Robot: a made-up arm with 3 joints. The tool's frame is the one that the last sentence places.
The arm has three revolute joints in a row. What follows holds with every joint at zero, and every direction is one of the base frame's. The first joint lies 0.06 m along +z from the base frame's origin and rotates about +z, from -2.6 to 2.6 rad. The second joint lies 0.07 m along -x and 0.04 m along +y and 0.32 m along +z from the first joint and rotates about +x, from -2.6 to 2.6 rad. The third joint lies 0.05 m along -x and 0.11 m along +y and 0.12 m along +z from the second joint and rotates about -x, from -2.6 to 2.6 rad. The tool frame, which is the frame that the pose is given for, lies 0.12 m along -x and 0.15 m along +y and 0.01 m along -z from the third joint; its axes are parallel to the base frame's.
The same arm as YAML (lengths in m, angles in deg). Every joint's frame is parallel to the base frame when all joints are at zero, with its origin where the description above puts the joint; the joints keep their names.
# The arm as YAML. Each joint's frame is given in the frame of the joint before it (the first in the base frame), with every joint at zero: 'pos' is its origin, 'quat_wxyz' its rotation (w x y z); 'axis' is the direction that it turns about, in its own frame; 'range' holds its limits. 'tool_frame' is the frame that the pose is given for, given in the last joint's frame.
length_unit: m
angle_unit: deg
joints:
  - joint: joint 1
    pos: [0.0, 0.0, 0.06]
    quat_wxyz: [1.0, 0.0, 0.0, 0.0]
    axis: "+z"
    range: [-148.97, 148.97]
  - joint: joint 2
    pos: [-0.07, 0.04, 0.32]
    quat_wxyz: [1.0, 0.0, 0.0, 0.0]
    axis: "+x"
    range: [-148.97, 148.97]
  - joint: joint 3
    pos: [-0.05, 0.11, 0.12]
    quat_wxyz: [1.0, 0.0, 0.0, 0.0]
    axis: "-x"
    range: [-148.97, 148.97]
tool_frame:
  pos: [-0.12, 0.15, -0.01]
  quat_wxyz: [1.0, 0.0, 0.0, 0.0]

